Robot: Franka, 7 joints.
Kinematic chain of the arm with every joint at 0, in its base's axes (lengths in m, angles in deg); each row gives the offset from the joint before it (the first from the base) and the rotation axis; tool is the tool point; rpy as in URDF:
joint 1: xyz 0 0 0.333 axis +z
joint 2: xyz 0 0 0 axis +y
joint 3: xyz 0 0 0.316 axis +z
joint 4: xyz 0.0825 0 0 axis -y
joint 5: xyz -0.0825 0 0.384 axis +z
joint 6: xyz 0 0 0 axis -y
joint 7: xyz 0.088 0 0 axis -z
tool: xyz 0 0 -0.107 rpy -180 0 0
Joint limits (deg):
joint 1: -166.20..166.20
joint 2: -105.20..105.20
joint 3: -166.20..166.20
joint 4: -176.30..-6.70
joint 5: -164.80..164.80
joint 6: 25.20..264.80
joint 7: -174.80..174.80
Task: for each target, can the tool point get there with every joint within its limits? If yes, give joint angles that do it. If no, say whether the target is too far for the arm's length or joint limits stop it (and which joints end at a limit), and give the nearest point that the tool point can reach.
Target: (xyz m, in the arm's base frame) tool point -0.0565 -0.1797 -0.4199
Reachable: no: joint limits stop it (at a limit: joint 2) | nearest point -0.0597 -0.1898 -0.3540 | short by 0.067 m
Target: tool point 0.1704 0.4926 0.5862
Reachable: yes | joints 78.52 -11.26 -6.11 -131.62 4.93 192.62 -63.19
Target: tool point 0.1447 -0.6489 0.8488
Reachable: yes | joints 68.09 -47.21 -86.39 -41.83 119.84 148.95 -51.72
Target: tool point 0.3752 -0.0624 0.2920
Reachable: yes | joints 74.75 -57.48 -73.76 -153.88 -91.43 81.18 13.54
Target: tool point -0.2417 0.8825 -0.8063
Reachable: no: too far | nearest point -0.1510 0.5515 -0.2756 | short by 0.632 m
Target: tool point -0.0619 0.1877 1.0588
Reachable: yes | joints 89.89 32.52 130.47 -30.63 -81.48 223.83 -74.47
